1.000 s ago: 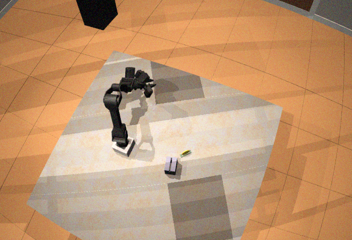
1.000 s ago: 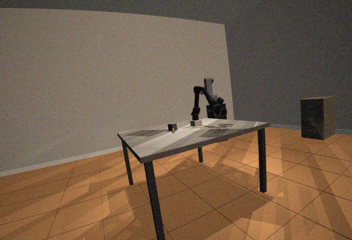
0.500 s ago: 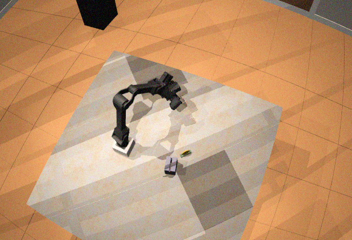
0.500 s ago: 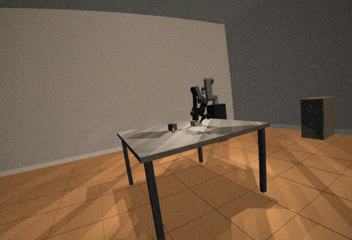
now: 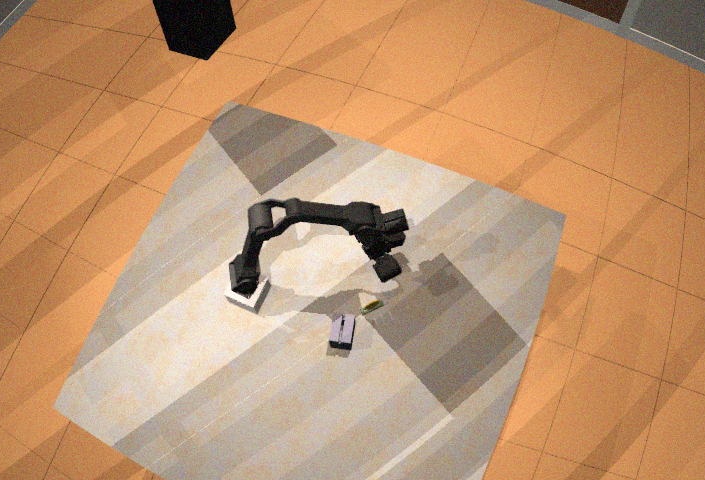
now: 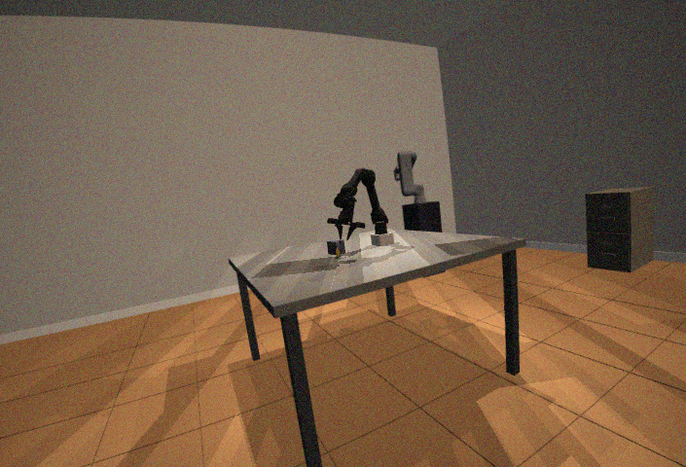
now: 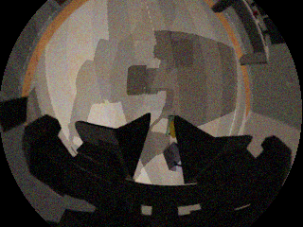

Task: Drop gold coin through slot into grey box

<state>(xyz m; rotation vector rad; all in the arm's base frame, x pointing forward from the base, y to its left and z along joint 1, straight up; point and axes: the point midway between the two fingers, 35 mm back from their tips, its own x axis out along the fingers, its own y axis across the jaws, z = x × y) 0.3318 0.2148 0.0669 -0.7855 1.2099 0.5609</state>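
The thin gold coin is 10 mm ahead of my gripper tip, 90 mm to the right of it and 80 mm below it.
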